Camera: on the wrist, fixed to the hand. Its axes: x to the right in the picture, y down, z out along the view.
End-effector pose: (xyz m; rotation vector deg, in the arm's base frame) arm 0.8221 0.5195 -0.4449 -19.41 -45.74 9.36
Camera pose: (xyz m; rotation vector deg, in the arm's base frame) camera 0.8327 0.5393 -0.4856 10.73 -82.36 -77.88
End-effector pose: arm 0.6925 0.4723 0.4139 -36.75 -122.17 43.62
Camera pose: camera 0.7306 0.4946 0.3993 69.89 -136.10 -14.77
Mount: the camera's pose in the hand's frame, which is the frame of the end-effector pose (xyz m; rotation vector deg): -0.0147 0.0329 -0.0294 -14.02 -32.24 -89.30
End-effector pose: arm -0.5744 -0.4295 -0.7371 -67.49 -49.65 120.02
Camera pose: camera -0.5475 -0.4534 -0.7666 12.39 -90.03 53.01
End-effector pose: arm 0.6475 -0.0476 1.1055 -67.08 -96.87 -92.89
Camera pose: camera 0.6769 -0.0824 1.1148 5.01 101.70 76.58
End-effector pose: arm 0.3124 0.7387 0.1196 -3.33 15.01 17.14
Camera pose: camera 0.2818 0.7631 0.0945 -22.04 -23.90 -68.72
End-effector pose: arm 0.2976 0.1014 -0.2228 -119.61 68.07 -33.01
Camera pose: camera 0.2522 0.0924 -0.2273 -159.46 -51.98 -21.53
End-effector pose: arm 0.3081 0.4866 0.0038 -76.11 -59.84 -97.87
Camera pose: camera 0.3292 0.4472 -0.0092 39.55 94.78 89.32
